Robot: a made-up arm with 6 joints. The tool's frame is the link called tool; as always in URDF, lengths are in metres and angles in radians.
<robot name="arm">
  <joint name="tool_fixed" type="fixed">
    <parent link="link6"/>
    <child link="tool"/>
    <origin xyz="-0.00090 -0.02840 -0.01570" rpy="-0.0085 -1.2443 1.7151"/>
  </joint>
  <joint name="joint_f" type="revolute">
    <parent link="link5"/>
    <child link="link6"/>
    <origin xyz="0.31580 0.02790 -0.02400" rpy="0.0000 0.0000 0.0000"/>
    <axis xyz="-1 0 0"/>
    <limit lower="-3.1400" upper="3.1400"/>
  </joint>
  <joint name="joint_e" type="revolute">
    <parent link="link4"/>
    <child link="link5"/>
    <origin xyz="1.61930 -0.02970 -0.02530" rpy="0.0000 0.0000 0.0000"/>
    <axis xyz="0 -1 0"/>
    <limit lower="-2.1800" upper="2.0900"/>
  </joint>
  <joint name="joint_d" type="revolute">
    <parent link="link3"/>
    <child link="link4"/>
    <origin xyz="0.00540 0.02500 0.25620" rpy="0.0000 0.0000 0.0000"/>
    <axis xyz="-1 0 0"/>
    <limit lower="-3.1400" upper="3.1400"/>
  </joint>
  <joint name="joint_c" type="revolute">
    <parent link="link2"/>
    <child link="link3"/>
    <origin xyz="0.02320 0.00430 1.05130" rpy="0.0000 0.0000 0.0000"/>
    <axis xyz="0 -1 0"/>
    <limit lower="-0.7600" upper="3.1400"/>
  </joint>
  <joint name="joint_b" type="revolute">
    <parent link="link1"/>
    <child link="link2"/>
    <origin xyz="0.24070 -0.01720 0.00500" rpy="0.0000 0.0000 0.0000"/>
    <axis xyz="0 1 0"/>
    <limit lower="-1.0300" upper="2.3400"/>
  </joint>
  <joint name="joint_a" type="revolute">
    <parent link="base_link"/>
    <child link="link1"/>
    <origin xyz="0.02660 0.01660 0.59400" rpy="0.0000 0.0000 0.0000"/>
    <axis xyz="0 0 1"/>
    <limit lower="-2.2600" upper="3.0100"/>
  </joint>
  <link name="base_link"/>
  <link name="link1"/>
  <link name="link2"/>
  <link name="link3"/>
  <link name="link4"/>
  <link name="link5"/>
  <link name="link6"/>
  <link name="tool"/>
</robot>
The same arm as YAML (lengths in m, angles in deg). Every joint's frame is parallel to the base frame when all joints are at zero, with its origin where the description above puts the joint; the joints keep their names.
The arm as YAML. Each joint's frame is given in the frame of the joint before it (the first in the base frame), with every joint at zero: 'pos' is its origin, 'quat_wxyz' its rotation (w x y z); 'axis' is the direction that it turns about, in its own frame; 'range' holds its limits. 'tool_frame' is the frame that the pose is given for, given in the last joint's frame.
length_unit: m
angle_unit: deg
joints:
  - joint: joint_a
    pos: [0.0266, 0.0166, 0.594]
    quat_wxyz: [1.0, 0.0, 0.0, 0.0]
    axis: "+z"
    range: [-129.49, 172.46]
  - joint: joint_b
    pos: [0.2407, -0.0172, 0.005]
    quat_wxyz: [1.0, 0.0, 0.0, 0.0]
    axis: "+y"
    range: [-59.01, 134.07]
  - joint: joint_c
    pos: [0.0232, 0.0043, 1.0513]
    quat_wxyz: [1.0, 0.0, 0.0, 0.0]
    axis: "-y"
    range: [-43.54, 179.91]
  - joint: joint_d
    pos: [0.0054, 0.025, 0.2562]
    quat_wxyz: [1.0, 0.0, 0.0, 0.0]
    axis: "-x"
    range: [-179.91, 179.91]
  - joint: joint_e
    pos: [1.6193, -0.0297, -0.0253]
    quat_wxyz: [1.0, 0.0, 0.0, 0.0]
    axis: "-y"
    range: [-124.9, 119.75]
  - joint: joint_f
    pos: [0.3158, 0.0279, -0.024]
    quat_wxyz: [1.0, 0.0, 0.0, 0.0]
    axis: "-x"
    range: [-179.91, 179.91]
tool_frame:
  pos: [-0.0009, -0.0284, -0.0157]
  quat_wxyz: [0.533564, 0.438462, -0.383919, 0.612917]

